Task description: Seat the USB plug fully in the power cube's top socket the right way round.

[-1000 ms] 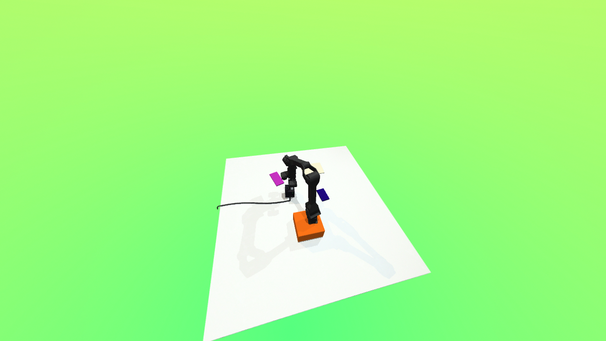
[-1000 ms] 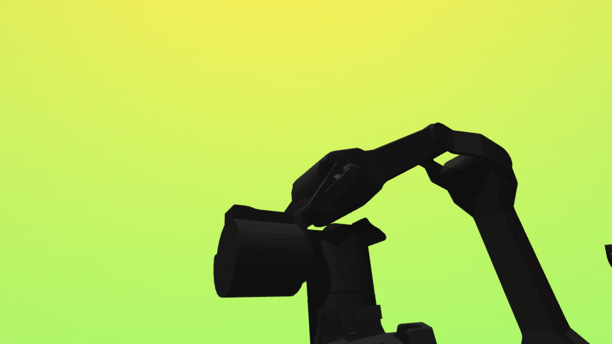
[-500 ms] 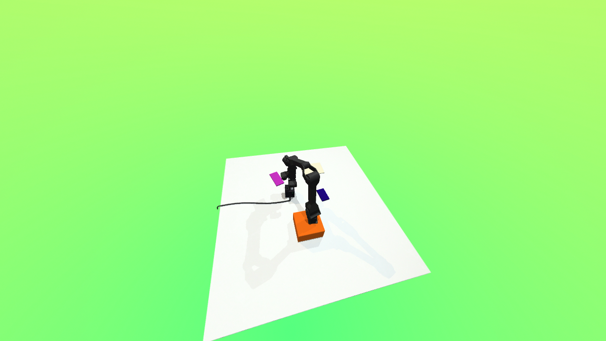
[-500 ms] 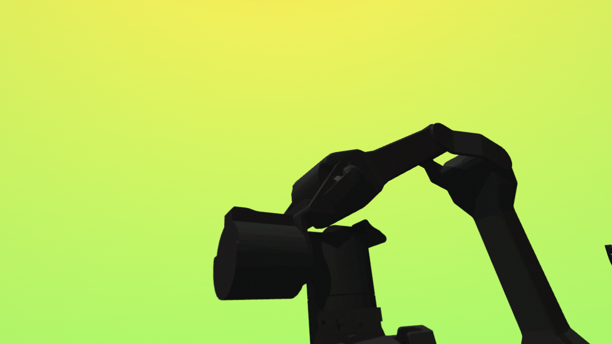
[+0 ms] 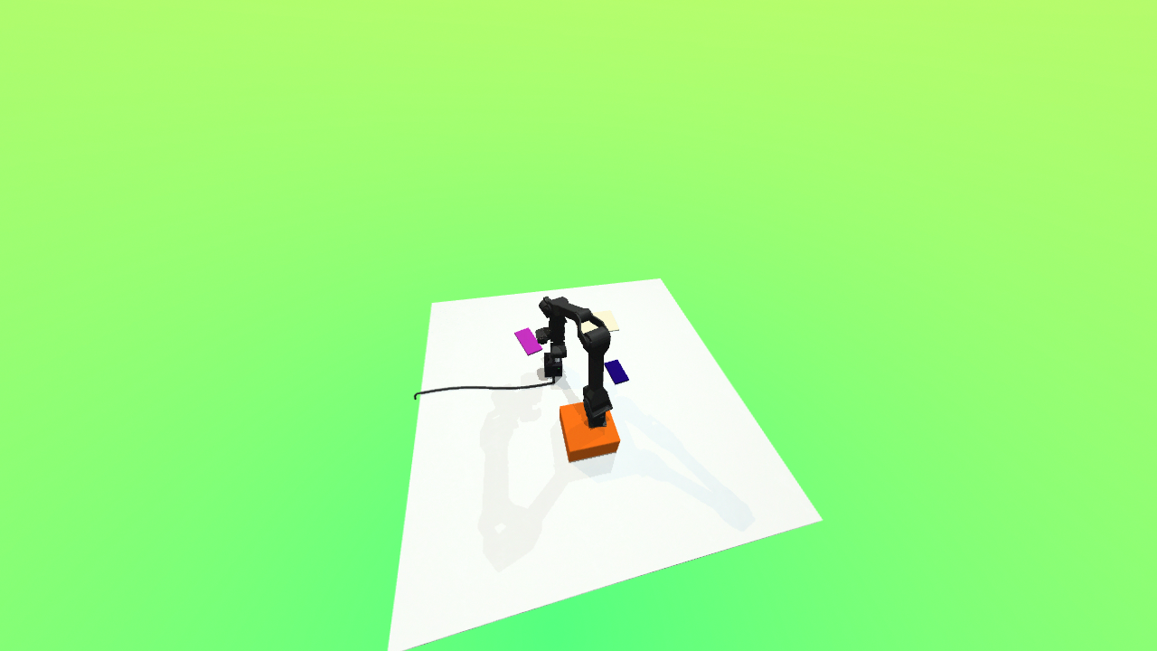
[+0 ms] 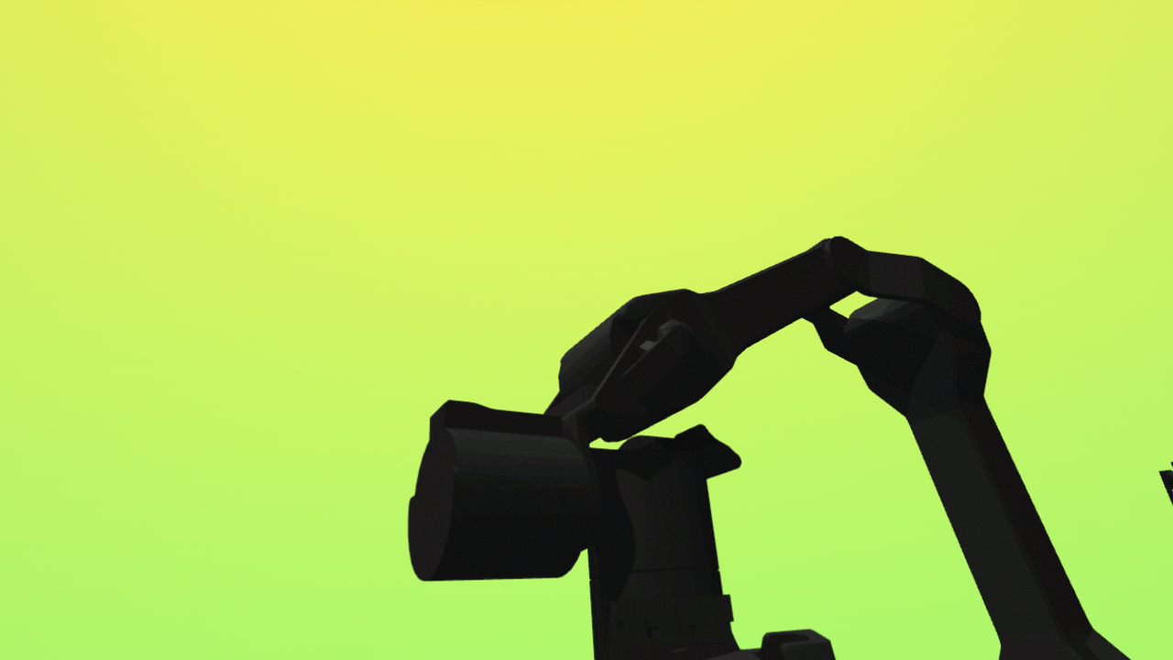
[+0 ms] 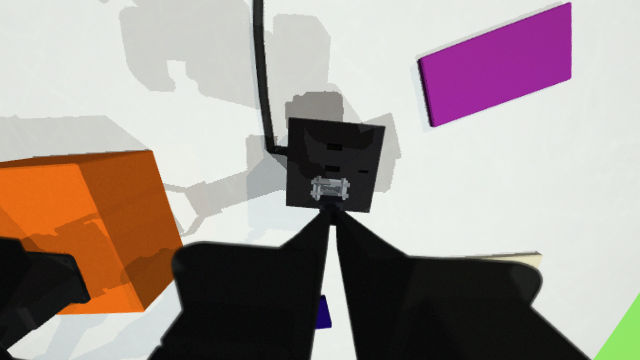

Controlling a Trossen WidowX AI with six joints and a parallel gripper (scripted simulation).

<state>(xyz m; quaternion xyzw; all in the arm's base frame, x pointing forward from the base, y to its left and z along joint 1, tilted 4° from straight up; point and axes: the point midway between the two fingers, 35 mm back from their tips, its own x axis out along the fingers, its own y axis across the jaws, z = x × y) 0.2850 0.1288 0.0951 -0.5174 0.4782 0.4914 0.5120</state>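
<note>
Now: gripper tip 2 cm above the dark USB plug. Also, from my gripper tip: dark blue patch: 3 cm behind, 26 cm to the right, 12 cm below; cream patch: 28 cm ahead, 21 cm to the right, 12 cm below; magenta flat plate: 17 cm ahead, 13 cm to the left, 12 cm below.
</note>
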